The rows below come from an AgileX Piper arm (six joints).
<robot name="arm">
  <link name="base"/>
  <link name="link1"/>
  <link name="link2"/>
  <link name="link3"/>
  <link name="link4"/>
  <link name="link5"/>
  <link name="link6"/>
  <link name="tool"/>
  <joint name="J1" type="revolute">
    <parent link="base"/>
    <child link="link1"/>
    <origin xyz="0 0 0.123" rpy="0 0 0"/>
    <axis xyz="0 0 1"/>
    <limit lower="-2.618" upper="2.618"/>
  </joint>
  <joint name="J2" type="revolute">
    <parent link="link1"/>
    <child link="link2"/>
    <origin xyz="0 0 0" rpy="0 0 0"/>
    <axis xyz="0 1 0"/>
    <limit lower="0" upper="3.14"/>
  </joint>
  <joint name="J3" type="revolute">
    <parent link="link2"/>
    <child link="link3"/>
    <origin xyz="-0.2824 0 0.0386" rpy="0 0 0"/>
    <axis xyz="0 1 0"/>
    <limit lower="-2.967" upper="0"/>
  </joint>
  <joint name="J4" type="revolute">
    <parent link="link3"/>
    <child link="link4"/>
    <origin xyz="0.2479 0 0.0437" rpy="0 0 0"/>
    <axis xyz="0.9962 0 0.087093"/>
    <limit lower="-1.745" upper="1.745"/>
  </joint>
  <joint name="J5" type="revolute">
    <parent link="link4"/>
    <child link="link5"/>
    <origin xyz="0 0 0" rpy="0 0 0"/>
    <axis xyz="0 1 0"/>
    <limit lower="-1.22" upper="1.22"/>
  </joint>
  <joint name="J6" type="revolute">
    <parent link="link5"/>
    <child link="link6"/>
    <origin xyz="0.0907 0 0.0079" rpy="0 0 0"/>
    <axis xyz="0.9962 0 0.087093"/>
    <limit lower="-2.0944" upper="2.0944"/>
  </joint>
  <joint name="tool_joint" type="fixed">
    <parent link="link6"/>
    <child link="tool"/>
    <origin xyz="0 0 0" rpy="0 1.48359 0"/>
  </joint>
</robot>
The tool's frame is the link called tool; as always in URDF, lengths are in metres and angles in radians.
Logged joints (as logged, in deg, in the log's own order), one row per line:
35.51 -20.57 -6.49 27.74 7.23 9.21
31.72 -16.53 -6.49 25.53 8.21 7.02
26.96 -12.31 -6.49 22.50 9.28 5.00
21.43 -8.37 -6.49 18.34 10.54 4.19
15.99 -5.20 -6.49 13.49 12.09 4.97
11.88 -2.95 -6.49 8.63 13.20 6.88
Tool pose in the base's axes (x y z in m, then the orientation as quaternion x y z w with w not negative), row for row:
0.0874 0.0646 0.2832 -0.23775 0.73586 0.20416 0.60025
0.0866 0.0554 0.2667 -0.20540 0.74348 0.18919 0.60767
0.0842 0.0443 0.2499 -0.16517 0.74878 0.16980 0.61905
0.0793 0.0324 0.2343 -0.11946 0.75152 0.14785 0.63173
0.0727 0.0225 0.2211 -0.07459 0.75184 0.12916 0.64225
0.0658 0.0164 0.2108 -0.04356 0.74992 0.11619 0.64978
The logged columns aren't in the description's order. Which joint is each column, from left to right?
Columns, left to right: J1, J3, J6, J2, J4, J5.
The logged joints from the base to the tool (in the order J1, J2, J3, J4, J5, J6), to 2 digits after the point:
35.51 27.74 -20.57 7.23 9.21 -6.49
31.72 25.53 -16.53 8.21 7.02 -6.49
26.96 22.50 -12.31 9.28 5.00 -6.49
21.43 18.34 -8.37 10.54 4.19 -6.49
15.99 13.49 -5.20 12.09 4.97 -6.49
11.88 8.63 -2.95 13.20 6.88 -6.49

